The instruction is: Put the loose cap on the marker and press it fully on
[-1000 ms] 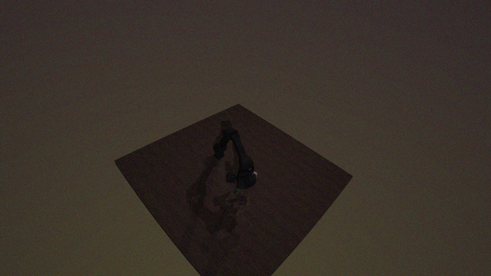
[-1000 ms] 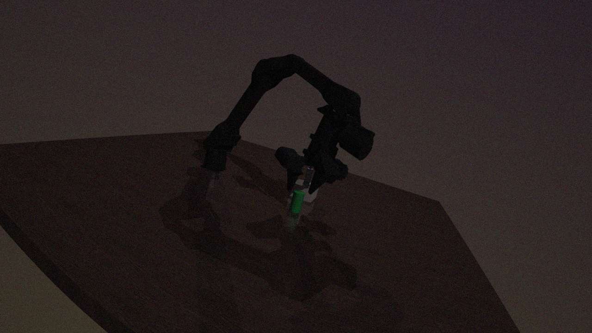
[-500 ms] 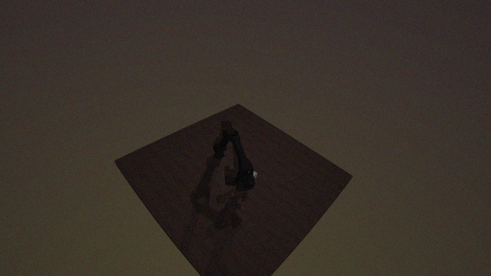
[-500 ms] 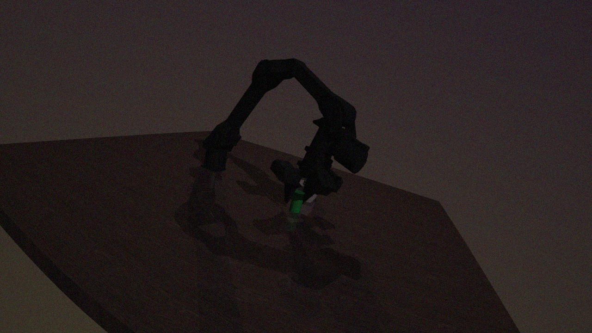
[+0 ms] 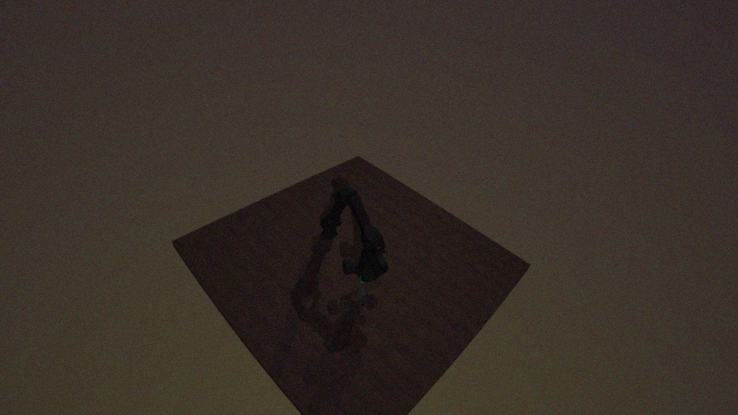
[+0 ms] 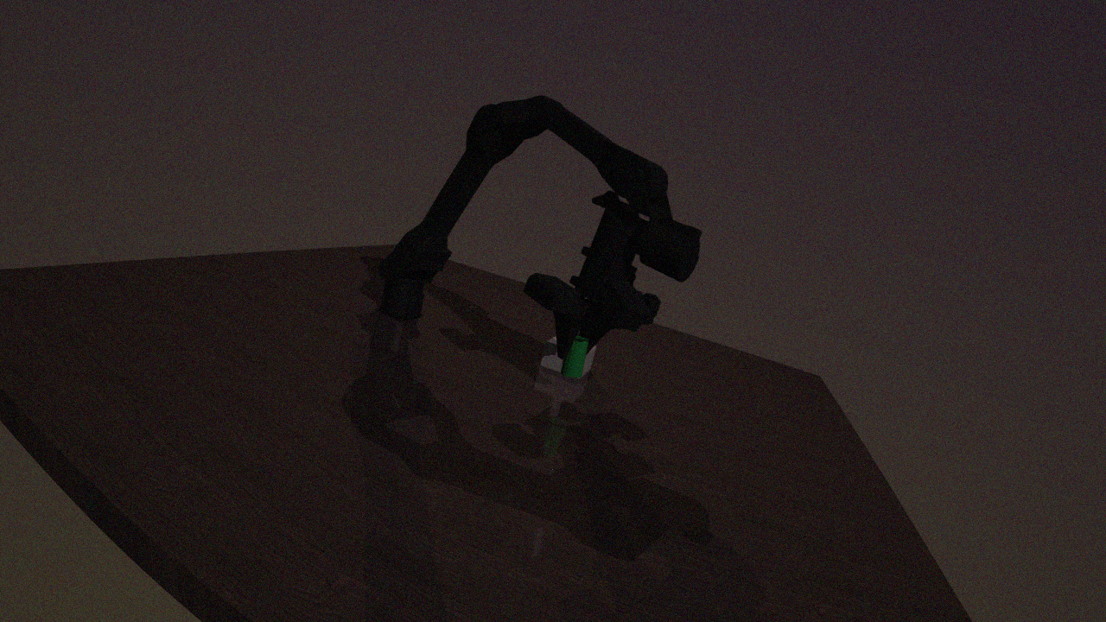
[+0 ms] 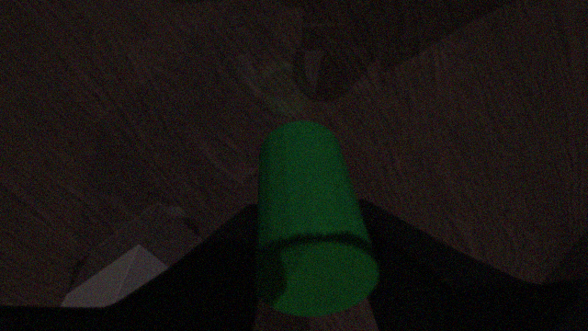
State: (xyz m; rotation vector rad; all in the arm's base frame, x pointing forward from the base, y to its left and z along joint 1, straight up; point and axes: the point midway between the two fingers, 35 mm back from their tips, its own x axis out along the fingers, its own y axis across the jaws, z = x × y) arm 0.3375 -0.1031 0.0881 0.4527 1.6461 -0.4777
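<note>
The white holder block is 3 cm behind my gripper tip, 13 cm to the left of it and 3 cm below it. From my gripper tip the other things lie so: green cap: 1 cm ahead, 1 cm above.
</note>
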